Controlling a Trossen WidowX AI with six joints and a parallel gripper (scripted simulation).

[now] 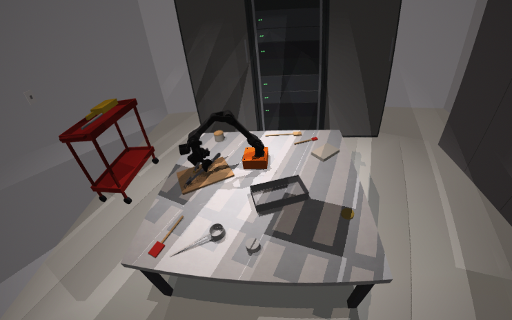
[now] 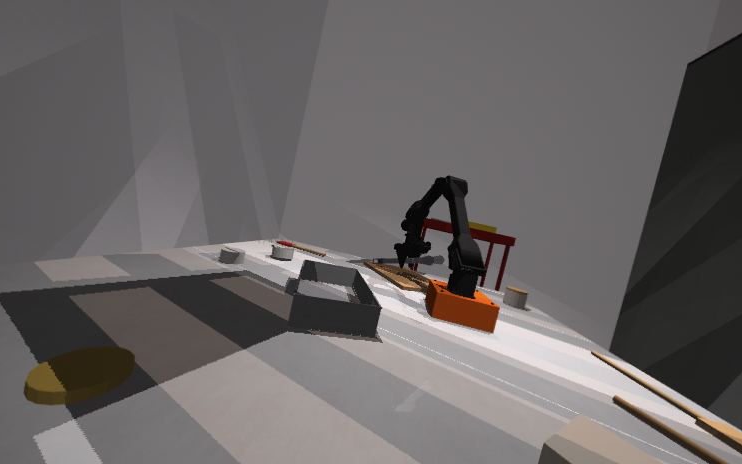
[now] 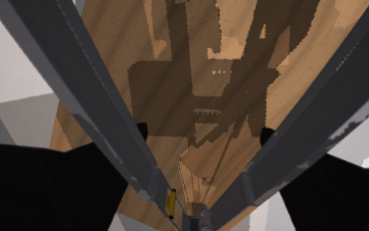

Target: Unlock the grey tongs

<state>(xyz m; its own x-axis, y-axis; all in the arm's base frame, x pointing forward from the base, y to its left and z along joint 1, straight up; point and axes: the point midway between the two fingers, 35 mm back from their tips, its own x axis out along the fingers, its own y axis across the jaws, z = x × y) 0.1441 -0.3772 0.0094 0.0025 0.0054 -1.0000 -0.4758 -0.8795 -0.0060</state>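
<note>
Now: the wooden board 4 cm below my gripper tip. Round my gripper tip: pale puck 53 cm ahead, 40 cm to the left, 3 cm below; then red spatula 53 cm ahead, 7 cm to the right, 4 cm below; then roasting tin 19 cm ahead, 51 cm to the left, 2 cm below.
</note>
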